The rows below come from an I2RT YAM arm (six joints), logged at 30 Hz.
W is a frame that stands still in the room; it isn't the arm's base.
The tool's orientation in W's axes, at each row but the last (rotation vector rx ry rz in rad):
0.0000 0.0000 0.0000
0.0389 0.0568 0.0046
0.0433 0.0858 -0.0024
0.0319 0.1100 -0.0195
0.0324 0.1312 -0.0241
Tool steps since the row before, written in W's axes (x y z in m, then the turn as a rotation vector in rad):
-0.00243 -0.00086 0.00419 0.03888 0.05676 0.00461
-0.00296 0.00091 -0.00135 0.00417 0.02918 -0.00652
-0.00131 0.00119 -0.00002 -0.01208 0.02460 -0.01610
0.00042 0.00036 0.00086 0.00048 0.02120 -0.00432
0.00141 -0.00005 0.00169 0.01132 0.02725 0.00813
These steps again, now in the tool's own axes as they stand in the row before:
-0.00243 -0.00086 0.00419 0.03888 0.05676 0.00461
-0.00287 0.00087 -0.00155 0.00470 0.02889 -0.00740
-0.00130 0.00118 -0.00018 -0.01067 0.02383 -0.01813
0.00032 0.00040 0.00089 0.00058 0.02106 -0.00494
0.00118 0.00004 0.00186 0.00956 0.02777 0.00861

